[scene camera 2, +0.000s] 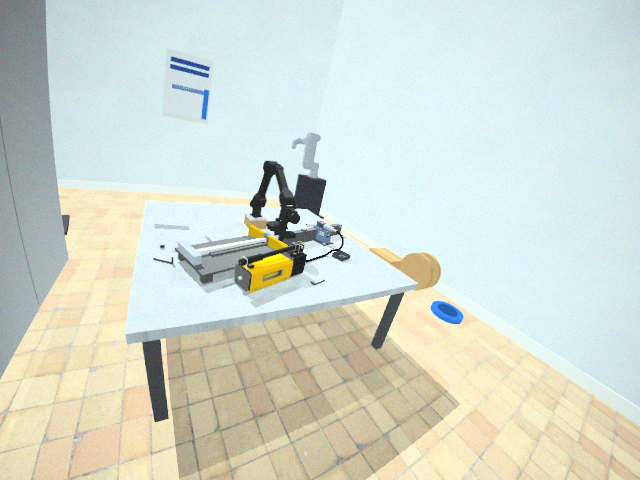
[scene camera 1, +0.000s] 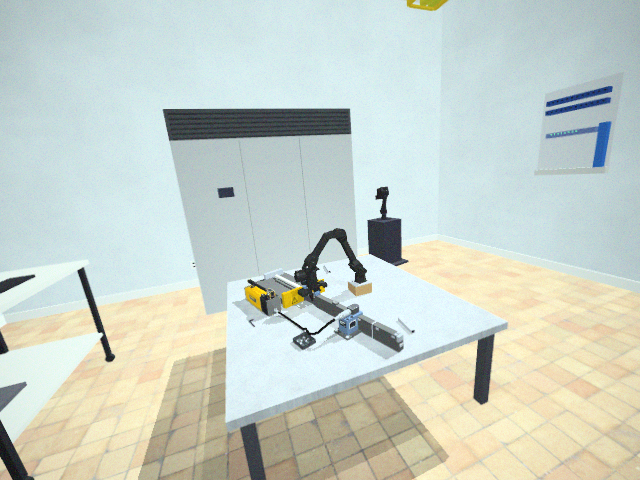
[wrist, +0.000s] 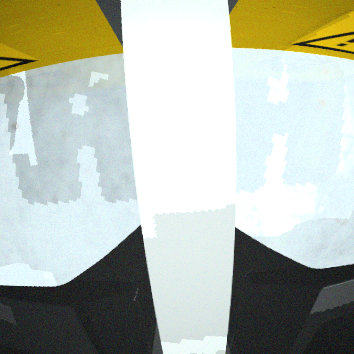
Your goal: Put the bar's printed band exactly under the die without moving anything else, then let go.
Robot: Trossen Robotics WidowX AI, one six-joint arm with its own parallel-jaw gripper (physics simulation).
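Observation:
The white bar lies along the grey bed and passes through the yellow guard plate. My gripper is shut on the bar beyond that plate, with a black finger against each side in the wrist view. A greyer stretch of the bar lies between the fingers there; I cannot tell whether it is shadow or print. The printed band cannot be made out. I cannot make out the die for certain.
A blue unit stands by the long dark rail, cabled to a black pad. A yellow motor housing stands beside the bed. Hex keys lie on the table.

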